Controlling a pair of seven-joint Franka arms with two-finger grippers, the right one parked.
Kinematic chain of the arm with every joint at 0, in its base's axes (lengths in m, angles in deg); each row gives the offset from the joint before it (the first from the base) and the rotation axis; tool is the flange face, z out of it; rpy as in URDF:
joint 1: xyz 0 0 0.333 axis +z
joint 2: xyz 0 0 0 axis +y
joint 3: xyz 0 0 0.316 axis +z
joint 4: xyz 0.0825 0 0 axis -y
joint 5: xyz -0.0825 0 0.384 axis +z
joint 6: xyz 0 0 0 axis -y
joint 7: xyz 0.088 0 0 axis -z
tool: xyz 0 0 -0.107 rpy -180 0 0
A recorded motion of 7 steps. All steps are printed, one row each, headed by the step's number.
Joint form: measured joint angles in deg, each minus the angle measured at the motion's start. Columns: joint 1, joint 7, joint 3, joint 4, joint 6, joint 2, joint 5.
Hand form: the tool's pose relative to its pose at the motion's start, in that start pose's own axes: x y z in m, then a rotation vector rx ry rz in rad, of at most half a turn. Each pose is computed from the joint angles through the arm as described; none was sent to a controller.
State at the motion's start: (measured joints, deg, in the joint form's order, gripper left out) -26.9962 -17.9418 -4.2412 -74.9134 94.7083 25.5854 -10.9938
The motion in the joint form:
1: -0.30 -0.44 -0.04 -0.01 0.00 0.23 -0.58
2: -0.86 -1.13 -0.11 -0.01 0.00 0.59 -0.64
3: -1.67 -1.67 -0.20 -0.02 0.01 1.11 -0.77
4: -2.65 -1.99 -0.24 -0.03 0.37 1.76 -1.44
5: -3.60 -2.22 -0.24 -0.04 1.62 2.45 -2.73
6: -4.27 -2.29 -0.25 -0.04 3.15 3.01 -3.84
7: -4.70 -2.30 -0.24 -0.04 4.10 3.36 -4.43
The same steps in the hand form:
1: -0.0006 0.0042 0.0035 -0.0078 -0.0082 -0.0037
2: -0.0016 0.0105 0.0092 -0.0058 -0.0166 -0.0066
3: -0.0032 0.0196 0.0174 -0.0033 -0.0289 -0.0032
4: -0.0048 0.0308 0.0270 -0.0101 -0.0410 0.0046
5: -0.0050 0.0429 0.0356 -0.0319 -0.0428 0.0107
6: -0.0040 0.0520 0.0416 -0.0541 -0.0360 0.0152
7: -0.0034 0.0575 0.0453 -0.0662 -0.0312 0.0184

